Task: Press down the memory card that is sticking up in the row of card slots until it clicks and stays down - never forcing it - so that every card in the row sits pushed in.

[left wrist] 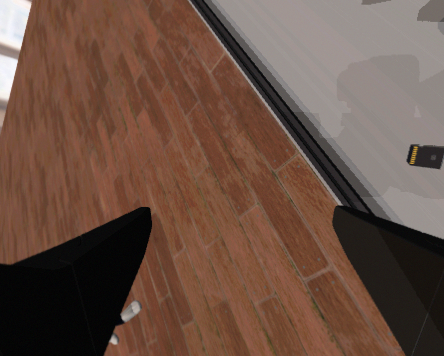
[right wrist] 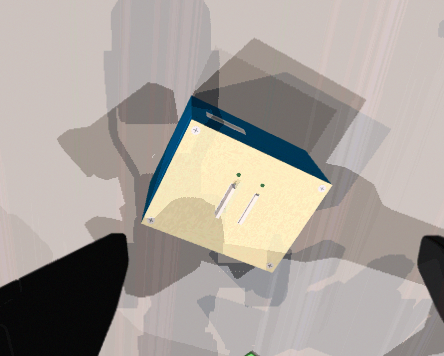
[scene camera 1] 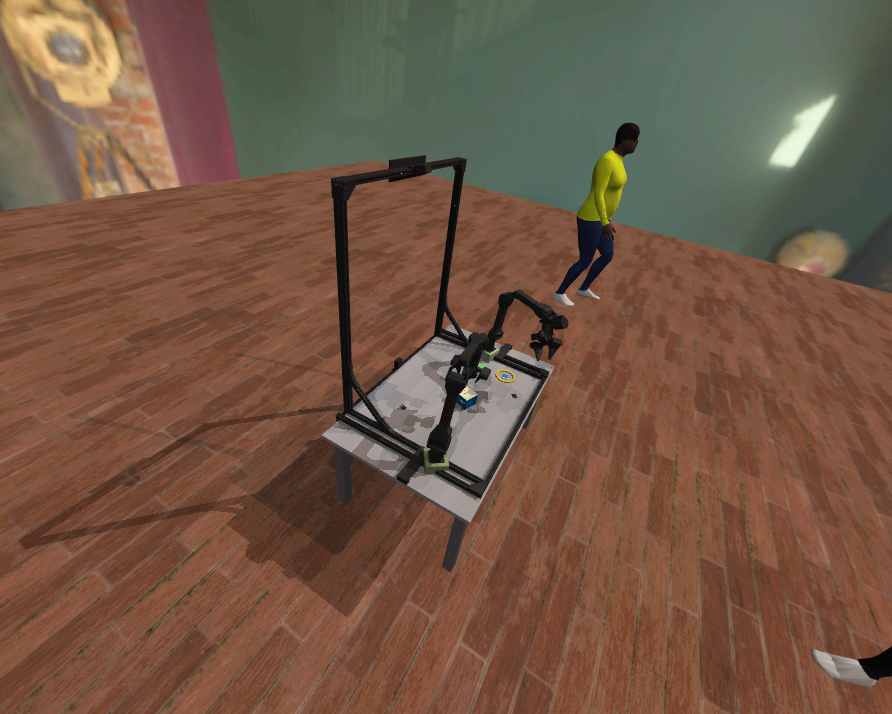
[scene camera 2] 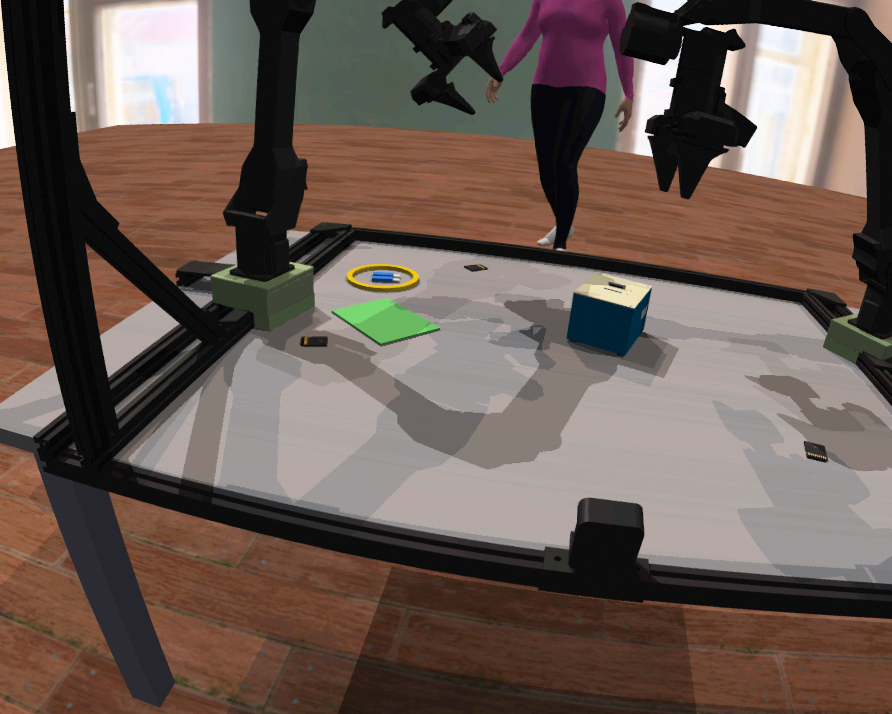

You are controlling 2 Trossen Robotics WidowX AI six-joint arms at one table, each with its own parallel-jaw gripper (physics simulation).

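Frame: origin at the left arm's base, x ahead, y left, z up, level; centimetres.
Where they show: left gripper, between the fingertips: (left wrist: 242, 215) (scene camera 1: 543, 360) (scene camera 2: 488, 97); right gripper, between the fingertips: (right wrist: 272, 249) (scene camera 2: 673, 194); left arm's base, origin of its link: (scene camera 1: 488, 348) (scene camera 2: 262, 270); right arm's base, origin of its link: (scene camera 1: 436, 456) (scene camera 2: 872, 328).
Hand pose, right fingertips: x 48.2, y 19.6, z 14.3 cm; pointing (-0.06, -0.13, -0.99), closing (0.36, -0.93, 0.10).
Note:
Each offset is from my right fingertips to the centre of the thing. "*": to the spot under its first point.
A blue box {dx -5.3, dy -2.6, dz -16.5 cm} (scene camera 1: 467, 402) (scene camera 2: 604, 324) with a cream top stands on the table. Two parallel slots show in its top in the right wrist view; the card {dx -5.3, dy -1.7, dz -14.1 cm} (right wrist: 225, 201) (scene camera 2: 616, 284) in the picture-left slot sticks up, while the other card {dx -5.5, dy -3.5, dz -14.5 cm} (right wrist: 248, 208) looks pushed in. My right gripper (right wrist: 272, 249) (scene camera 2: 674, 192) is open and empty, high above the table, with the box between its fingers in its wrist view but well below them. My left gripper (left wrist: 242, 215) (scene camera 2: 486, 95) (scene camera 1: 546, 354) is open and empty, high beyond the table's far edge in scene camera 2.
Loose cards {dx -36.5, dy -24.2, dz -19.8 cm} (scene camera 2: 313, 341) {dx -30.4, dy +13.2, dz -19.8 cm} (scene camera 2: 476, 267) {dx +21.9, dy -19.7, dz -19.8 cm} (scene camera 2: 816, 451) lie on the table. A yellow ring {dx -40.6, dy -0.1, dz -19.7 cm} (scene camera 2: 383, 288) surrounds blue sticks {* dx -39.9, dy -0.5, dz -19.3 cm} (scene camera 2: 385, 276), near a green sheet {dx -32.4, dy -14.2, dz -19.8 cm} (scene camera 2: 385, 321). A black post (scene camera 2: 608, 532) stands at the near edge. A black frame (scene camera 1: 343, 297) rises over the table.

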